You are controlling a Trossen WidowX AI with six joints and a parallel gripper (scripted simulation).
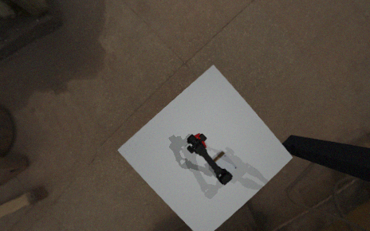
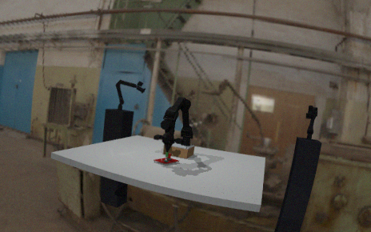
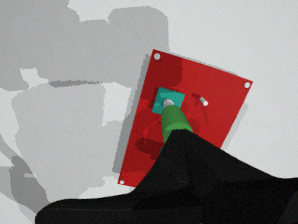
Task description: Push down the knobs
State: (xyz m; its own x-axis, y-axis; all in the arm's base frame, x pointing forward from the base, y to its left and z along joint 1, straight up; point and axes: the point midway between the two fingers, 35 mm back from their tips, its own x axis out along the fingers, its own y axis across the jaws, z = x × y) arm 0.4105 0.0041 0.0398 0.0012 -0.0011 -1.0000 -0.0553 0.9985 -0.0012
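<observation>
My gripper tip is now 2 cm above the green knob. Also, from my gripper tip: red knob 6 cm behind, 3 cm below.
</observation>
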